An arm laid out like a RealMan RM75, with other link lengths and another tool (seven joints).
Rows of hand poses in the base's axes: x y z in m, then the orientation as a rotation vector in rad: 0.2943, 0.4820, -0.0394, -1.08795, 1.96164, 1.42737; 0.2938, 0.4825, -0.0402, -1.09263, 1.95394, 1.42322; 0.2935, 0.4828, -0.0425, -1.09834, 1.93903, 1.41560; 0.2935, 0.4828, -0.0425, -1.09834, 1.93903, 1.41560; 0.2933, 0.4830, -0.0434, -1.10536, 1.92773, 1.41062; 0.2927, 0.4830, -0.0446, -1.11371, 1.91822, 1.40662; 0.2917, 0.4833, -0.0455, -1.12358, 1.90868, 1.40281; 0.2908, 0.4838, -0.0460, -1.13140, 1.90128, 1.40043; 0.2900, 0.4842, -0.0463, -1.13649, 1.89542, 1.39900; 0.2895, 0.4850, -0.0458, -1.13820, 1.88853, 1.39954; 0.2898, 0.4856, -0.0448, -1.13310, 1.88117, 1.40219
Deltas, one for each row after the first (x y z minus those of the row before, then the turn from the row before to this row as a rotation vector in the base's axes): -0.0005, 0.0005, -0.0008, 0.00196, -0.00798, 0.00131; -0.0003, 0.0003, -0.0023, 0.00498, -0.01475, 0.00042; 0.0000, 0.0000, 0.0000, 0.00000, 0.00000, 0.00000; -0.0002, 0.0002, -0.0009, 0.00316, -0.01104, 0.00260; -0.0006, 0.0000, -0.0012, 0.00190, -0.00948, 0.00403; -0.0010, 0.0003, -0.0009, 0.00145, -0.00955, 0.00522; -0.0009, 0.0005, -0.0005, 0.00125, -0.00705, 0.00444; -0.0008, 0.0004, -0.0003, 0.00151, -0.00515, 0.00295; -0.0005, 0.0008, 0.0005, 0.00397, -0.00412, 0.00142; 0.0003, 0.0006, 0.0010, 0.00732, -0.00221, -0.00247
